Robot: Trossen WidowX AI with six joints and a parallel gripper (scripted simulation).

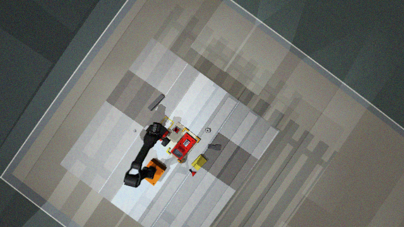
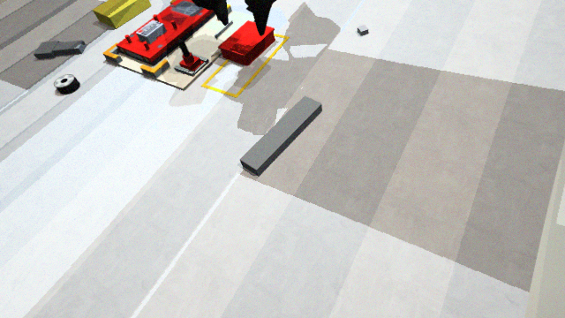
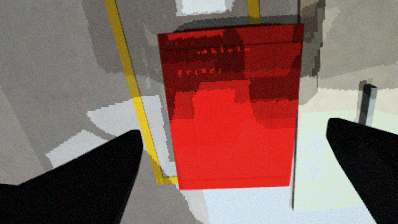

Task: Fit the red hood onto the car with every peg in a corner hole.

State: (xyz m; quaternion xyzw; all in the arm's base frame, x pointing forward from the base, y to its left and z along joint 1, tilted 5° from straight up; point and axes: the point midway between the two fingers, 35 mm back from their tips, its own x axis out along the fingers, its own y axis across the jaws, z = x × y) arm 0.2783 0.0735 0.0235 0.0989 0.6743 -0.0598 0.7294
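Right now my gripper tip is 3 cm above the red hood. Round my gripper tip: small grey cube 9 cm behind, 21 cm to the left, 4 cm below; then small base 8 cm ahead, 9 cm to the right, 1 cm below; then grey engine block 3 cm ahead, 20 cm to the right, 2 cm below.
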